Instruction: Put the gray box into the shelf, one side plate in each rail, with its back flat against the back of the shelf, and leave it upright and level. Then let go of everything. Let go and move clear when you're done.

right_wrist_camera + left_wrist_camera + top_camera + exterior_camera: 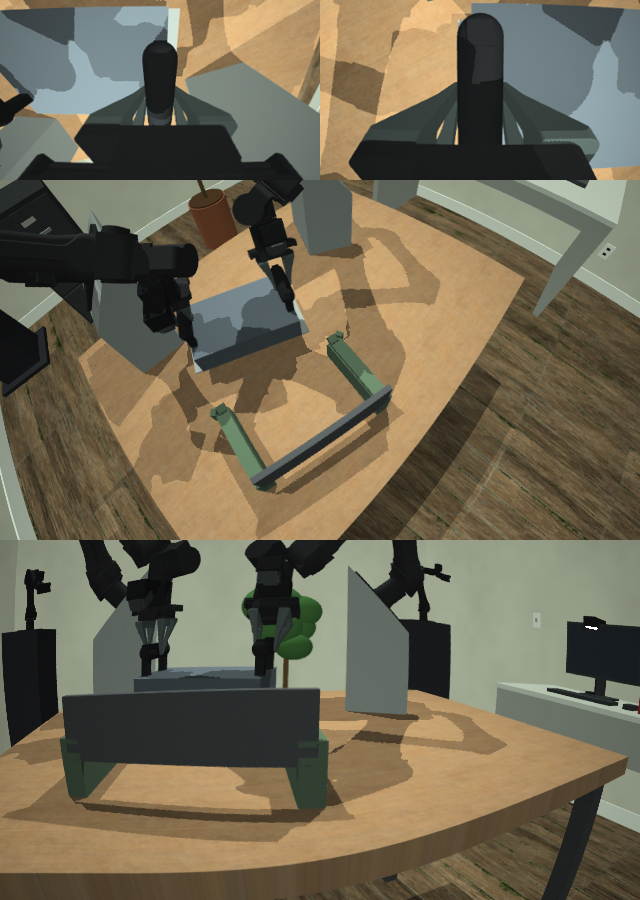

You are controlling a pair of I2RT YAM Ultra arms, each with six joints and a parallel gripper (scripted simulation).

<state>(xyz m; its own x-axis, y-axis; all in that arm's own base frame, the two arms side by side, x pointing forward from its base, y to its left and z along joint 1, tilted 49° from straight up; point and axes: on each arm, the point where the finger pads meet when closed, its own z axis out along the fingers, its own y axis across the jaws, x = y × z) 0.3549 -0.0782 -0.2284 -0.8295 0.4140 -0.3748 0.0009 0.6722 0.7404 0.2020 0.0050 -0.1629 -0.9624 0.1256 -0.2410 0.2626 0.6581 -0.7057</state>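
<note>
The gray box is 11 cm to the left of my right hand, 5 cm below it and 3 cm ahead of it. Round my right hand: dark back panel 38 cm ahead, 9 cm to the left, 7 cm below.
My left gripper is now 4 cm past the gray box, 11 cm to the left of it and 5 cm above it. The rest, counted from my left hand: dark back panel 31 cm ahead, 14 cm to the right, 7 cm below.
</note>
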